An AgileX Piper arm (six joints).
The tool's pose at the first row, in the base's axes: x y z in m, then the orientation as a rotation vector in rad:
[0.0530 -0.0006 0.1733 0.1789 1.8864 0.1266]
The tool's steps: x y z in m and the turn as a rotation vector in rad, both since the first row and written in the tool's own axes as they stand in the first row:
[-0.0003 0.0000 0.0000 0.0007 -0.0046 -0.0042]
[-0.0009 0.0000 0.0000 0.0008 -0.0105 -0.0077]
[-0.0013 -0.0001 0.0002 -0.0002 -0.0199 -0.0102]
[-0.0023 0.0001 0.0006 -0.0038 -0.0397 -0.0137]
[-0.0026 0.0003 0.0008 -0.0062 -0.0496 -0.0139]
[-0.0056 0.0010 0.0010 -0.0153 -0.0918 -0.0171]
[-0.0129 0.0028 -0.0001 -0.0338 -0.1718 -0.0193]
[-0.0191 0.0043 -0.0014 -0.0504 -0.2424 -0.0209]
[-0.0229 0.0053 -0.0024 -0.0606 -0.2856 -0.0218]
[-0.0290 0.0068 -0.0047 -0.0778 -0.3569 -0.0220]
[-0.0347 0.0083 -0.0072 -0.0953 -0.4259 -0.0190]
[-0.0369 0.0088 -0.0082 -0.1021 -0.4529 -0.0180]
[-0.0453 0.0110 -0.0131 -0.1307 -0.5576 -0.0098]
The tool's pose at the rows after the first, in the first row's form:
[0.0531 -0.0007 0.1736 0.1756 1.8822 0.1226]
[0.0533 -0.0008 0.1741 0.1725 1.8765 0.1195]
[0.0536 -0.0009 0.1744 0.1698 1.8672 0.1177]
[0.0543 -0.0009 0.1753 0.1647 1.8474 0.1165]
[0.0546 -0.0008 0.1755 0.1633 1.8373 0.1175]
[0.0557 -0.0007 0.1784 0.1556 1.7947 0.1192]
[0.0571 -0.0003 0.1858 0.1439 1.7134 0.1259]
[0.0579 0.0001 0.1923 0.1337 1.6416 0.1320]
[0.0582 0.0003 0.1963 0.1276 1.5976 0.1358]
[0.0580 0.0007 0.2030 0.1185 1.5250 0.1428]
[0.0575 0.0011 0.2094 0.1120 1.4543 0.1521]
[0.0572 0.0012 0.2118 0.1093 1.4267 0.1555]
[0.0553 0.0018 0.2216 0.1013 1.3189 0.1729]

